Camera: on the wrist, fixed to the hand. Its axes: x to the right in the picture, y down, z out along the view.
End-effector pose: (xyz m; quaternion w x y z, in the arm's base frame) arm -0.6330 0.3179 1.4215 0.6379 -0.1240 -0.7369 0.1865
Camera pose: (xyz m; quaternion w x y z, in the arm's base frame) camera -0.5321 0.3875 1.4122 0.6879 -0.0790 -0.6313 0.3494
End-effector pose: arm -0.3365 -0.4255 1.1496 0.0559 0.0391 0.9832 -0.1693
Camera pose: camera -0.3462 -0.3318 1.2287 0.0138 -0.1341 -0.9342 0.3303
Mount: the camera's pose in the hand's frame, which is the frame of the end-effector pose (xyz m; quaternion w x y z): 0.0053 0.0611 -0.1066 0.9789 0.1746 0.0756 0.0745
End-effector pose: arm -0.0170 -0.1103 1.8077 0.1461 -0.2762 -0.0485 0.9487
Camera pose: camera 0.0208 -0.1657 1.7046 0.1242 -0.3202 0.1498 0.9271
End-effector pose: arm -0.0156 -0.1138 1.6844 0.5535 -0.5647 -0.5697 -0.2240
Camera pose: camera 0.0805 -0.1896 1.6971 0.7002 -0.4817 -0.5129 -0.1213
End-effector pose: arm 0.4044 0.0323 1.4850 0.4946 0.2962 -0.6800 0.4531
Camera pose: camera 0.3937 0.1548 1.4809 0.4501 0.2914 -0.5712 0.6215
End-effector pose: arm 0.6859 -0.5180 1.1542 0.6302 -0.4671 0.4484 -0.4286
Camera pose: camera 0.5916 -0.5329 1.0767 0.6965 -0.2814 0.4465 -0.4862
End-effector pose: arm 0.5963 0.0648 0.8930 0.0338 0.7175 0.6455 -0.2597
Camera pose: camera 0.6892 0.1005 0.9653 0.1216 -0.7760 -0.5356 0.3102
